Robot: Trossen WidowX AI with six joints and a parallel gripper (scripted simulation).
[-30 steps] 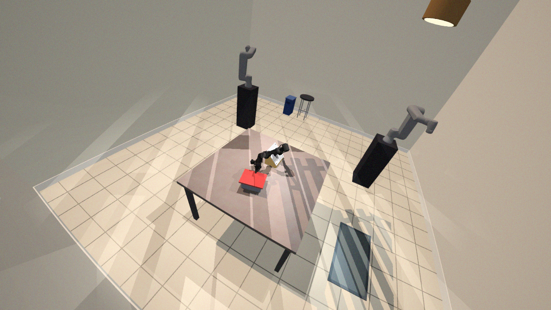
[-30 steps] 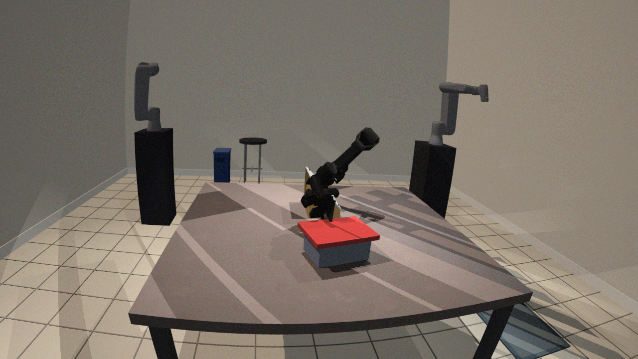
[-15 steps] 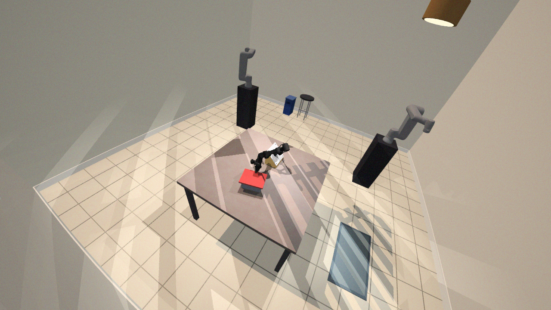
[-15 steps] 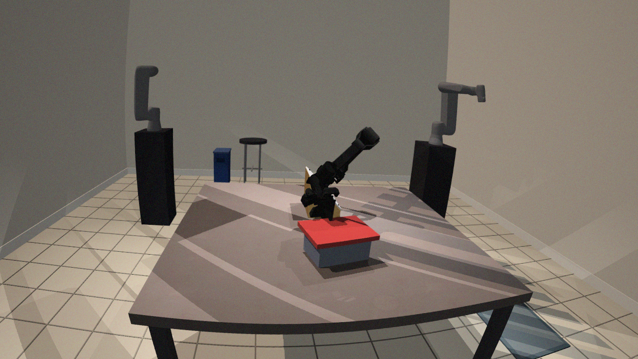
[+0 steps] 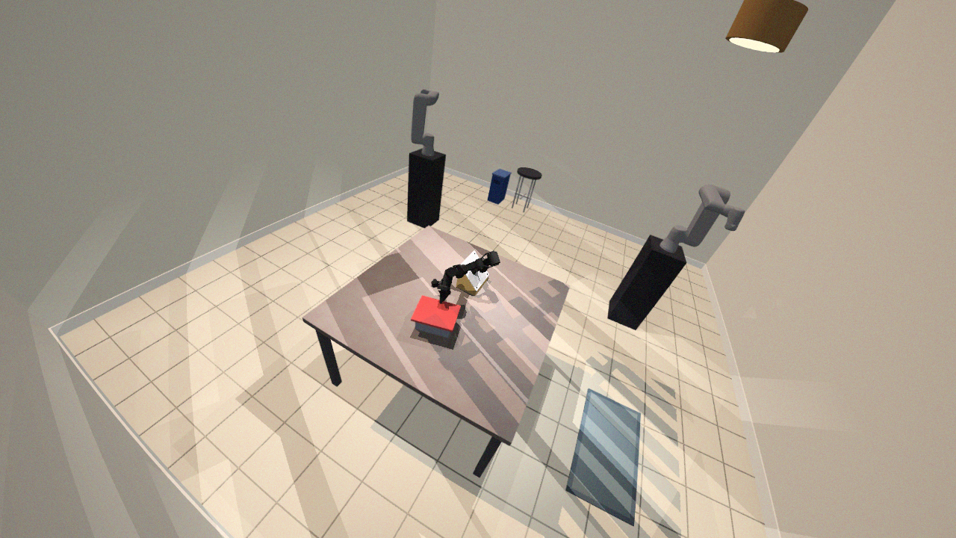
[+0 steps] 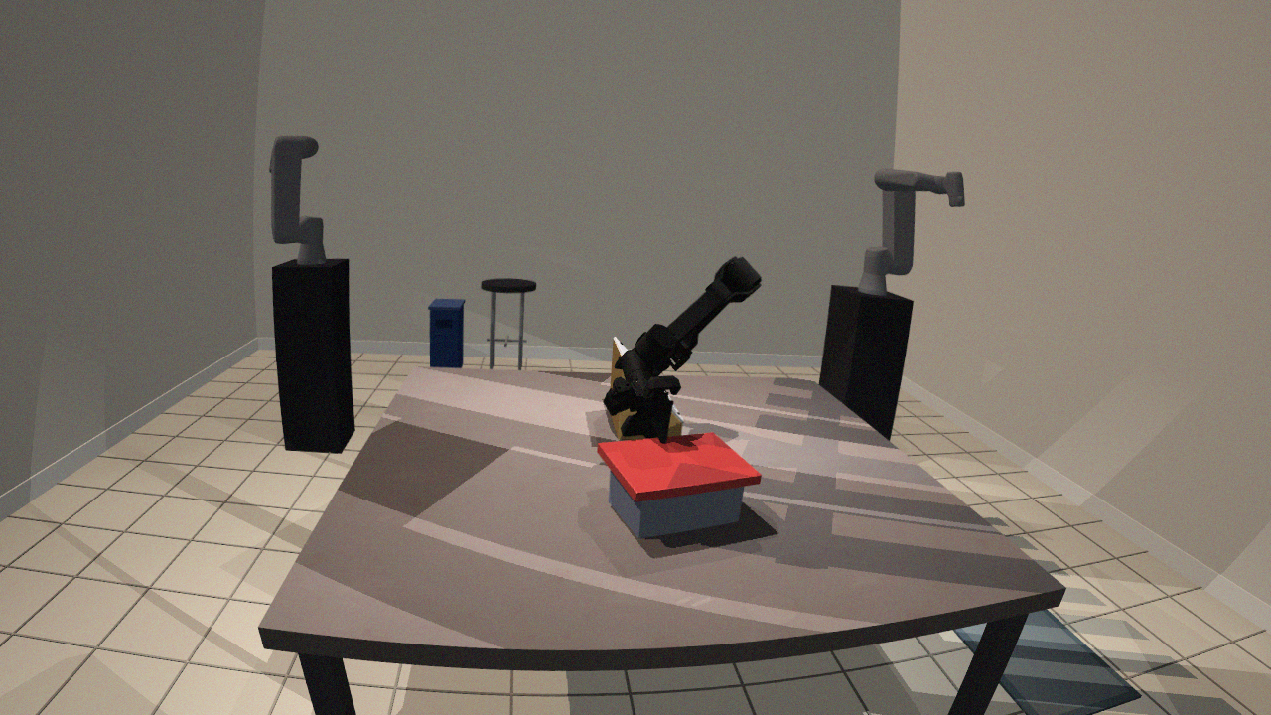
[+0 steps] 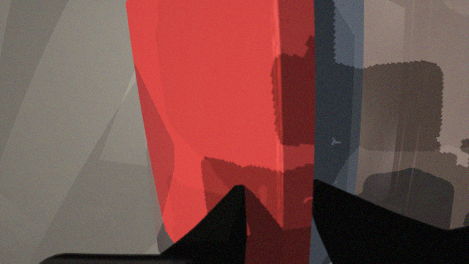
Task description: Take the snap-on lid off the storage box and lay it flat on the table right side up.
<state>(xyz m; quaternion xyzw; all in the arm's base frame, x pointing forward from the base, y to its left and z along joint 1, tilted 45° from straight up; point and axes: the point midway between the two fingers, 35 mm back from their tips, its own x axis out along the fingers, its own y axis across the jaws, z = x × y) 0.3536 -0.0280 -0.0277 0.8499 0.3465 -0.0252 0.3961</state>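
Right now the snap-on lid is 80 mm ahead of my gripper tip and 20 mm to the left of it. Round my gripper tip: storage box (80 mm ahead, 50 mm below, 20 mm to the left).
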